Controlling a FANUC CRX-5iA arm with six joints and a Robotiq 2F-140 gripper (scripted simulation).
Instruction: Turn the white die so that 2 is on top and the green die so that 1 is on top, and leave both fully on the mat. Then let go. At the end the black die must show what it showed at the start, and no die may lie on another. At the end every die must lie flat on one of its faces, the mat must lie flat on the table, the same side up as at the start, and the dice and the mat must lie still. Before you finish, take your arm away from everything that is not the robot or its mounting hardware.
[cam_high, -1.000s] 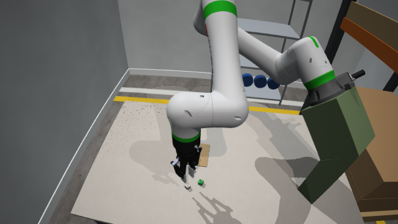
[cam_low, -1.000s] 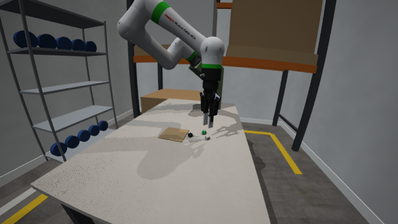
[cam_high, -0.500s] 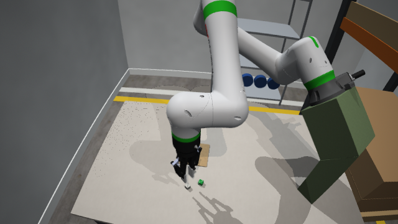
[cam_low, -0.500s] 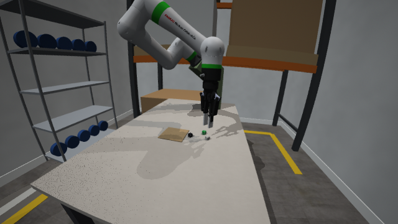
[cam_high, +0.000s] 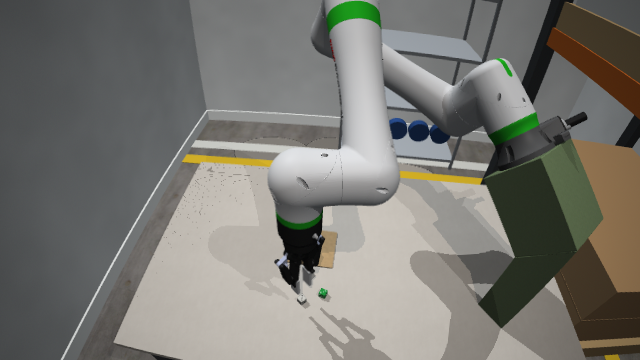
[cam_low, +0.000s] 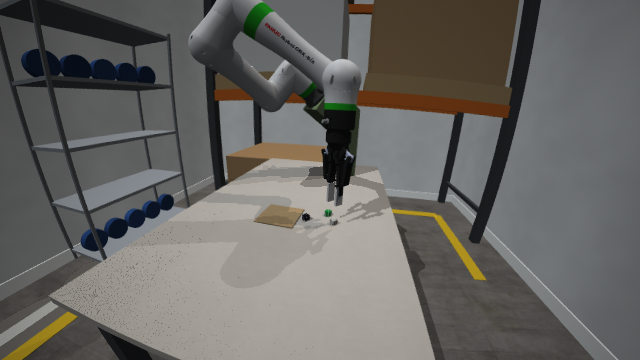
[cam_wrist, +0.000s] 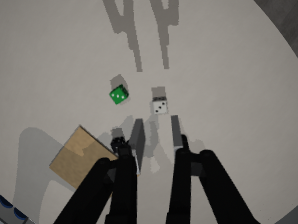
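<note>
The white die lies 10 cm below my hand. From my hand the other things lie so: mat 4 cm behind, 19 cm to the right, 11 cm below; then black die 2 cm behind, 9 cm to the right, 10 cm below; then green die 6 cm behind, 1 cm to the right, 10 cm below.
</note>
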